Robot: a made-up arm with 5 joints.
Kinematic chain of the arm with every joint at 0, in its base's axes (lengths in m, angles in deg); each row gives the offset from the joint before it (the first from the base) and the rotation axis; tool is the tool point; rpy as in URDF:
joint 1: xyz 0 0 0.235 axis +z
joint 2: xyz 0 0 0 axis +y
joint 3: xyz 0.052 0 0.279 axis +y
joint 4: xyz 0.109 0 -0.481 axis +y
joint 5: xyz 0.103 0 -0.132 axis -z
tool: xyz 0 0 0 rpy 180 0 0
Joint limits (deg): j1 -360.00..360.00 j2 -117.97..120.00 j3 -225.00..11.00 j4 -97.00..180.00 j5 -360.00..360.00
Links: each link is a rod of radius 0.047 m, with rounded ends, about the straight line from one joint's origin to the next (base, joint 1, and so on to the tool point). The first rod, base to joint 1, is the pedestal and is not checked.
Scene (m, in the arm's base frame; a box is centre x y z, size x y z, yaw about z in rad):
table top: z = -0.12
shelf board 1: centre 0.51 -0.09 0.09 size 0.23 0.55 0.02 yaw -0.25
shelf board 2: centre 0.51 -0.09 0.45 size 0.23 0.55 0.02 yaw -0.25
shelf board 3: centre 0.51 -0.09 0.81 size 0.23 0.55 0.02 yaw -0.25
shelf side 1: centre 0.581 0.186 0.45 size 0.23 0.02 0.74 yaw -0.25
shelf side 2: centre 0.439 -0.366 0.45 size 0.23 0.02 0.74 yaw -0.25
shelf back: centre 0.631 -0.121 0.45 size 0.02 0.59 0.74 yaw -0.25
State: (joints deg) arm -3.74 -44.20 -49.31 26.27 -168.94
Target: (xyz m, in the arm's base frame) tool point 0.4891 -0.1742 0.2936
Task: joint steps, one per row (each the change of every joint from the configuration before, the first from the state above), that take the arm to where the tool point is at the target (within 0.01 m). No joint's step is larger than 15 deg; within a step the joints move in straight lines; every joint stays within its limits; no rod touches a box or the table.
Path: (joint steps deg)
1: -3.95 -8.89 5.63 14.70 4.29
2: -3.95 -8.89 5.63 14.69 4.28
3: -3.95 -8.89 5.62 14.70 4.29
4: -3.95 -8.89 5.63 14.70 4.28
5: -3.95 -8.89 5.63 14.69 4.29
6: -0.25 7.78 3.42 4.02 -10.72
7: -0.26 7.79 3.41 4.01 -10.71
8: 0.73 6.68 -2.27 -12.64 0.00
9: 0.74 6.68 -2.27 -12.64 0.00
10: 0.73 6.68 -2.27 -12.63 0.00
11: 0.73 6.68 -2.27 -12.64 0.00
12: 0.73 6.68 -2.27 -12.64 0.00
13: 0.74 6.68 -2.27 -12.64 0.00

